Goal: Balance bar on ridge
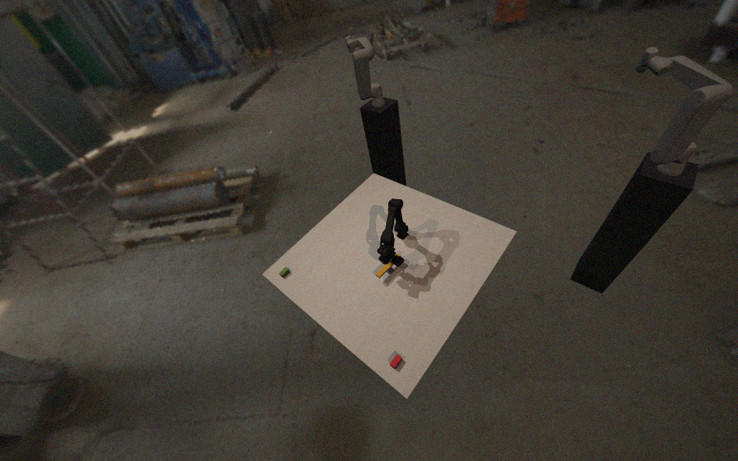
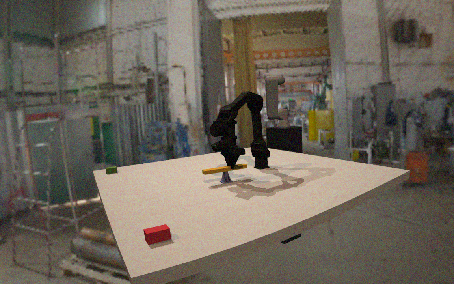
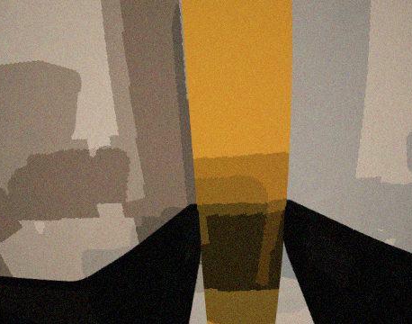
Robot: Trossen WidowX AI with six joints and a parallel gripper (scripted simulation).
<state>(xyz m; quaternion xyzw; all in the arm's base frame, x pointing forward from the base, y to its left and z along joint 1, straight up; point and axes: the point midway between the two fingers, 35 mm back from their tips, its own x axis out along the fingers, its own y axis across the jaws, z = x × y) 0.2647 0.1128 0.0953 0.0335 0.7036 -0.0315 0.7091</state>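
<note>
Now: the bar 3 cm ahead of my gripper tip. Round my gripper tip: green block (61 cm to the right, 48 cm ahead, 4 cm below); red block (48 cm ahead, 39 cm to the left, 4 cm below).
</note>
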